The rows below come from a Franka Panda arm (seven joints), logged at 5 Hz.
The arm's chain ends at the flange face. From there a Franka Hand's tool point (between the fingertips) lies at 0.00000 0.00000 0.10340 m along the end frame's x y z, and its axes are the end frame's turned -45 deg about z.
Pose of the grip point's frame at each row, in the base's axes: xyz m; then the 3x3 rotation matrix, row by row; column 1 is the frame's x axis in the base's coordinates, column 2 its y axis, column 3 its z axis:
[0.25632, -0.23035, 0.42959], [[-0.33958, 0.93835, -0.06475], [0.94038, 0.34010, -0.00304], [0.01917, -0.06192, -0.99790]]
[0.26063, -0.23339, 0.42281], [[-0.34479, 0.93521, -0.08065], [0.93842, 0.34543, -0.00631], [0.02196, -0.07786, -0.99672]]
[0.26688, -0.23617, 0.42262], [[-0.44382, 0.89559, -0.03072], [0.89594, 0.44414, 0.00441], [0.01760, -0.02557, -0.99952]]
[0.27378, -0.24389, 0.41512], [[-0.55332, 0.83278, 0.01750], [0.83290, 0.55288, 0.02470], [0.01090, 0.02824, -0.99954]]
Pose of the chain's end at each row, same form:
[0.26302, -0.23004, 0.53277], [[0.42339, 0.90363, -0.06475], [0.90544, -0.42446, -0.00304], [-0.03023, -0.05734, -0.99790]]
[0.26897, -0.23274, 0.52587], [[0.41749, 0.90510, -0.08065], [0.90782, -0.41931, -0.00631], [-0.03953, -0.07058, -0.99672]]
[0.27006, -0.23663, 0.52597], [[0.31945, 0.94711, -0.03072], [0.94758, -0.31947, 0.00441], [-0.00564, -0.03053, -0.99952]]
[0.27197, -0.24644, 0.51847], [[0.19761, 0.98012, 0.01750], [0.97989, -0.19800, 0.02470], [0.02768, 0.01226, -0.99954]]

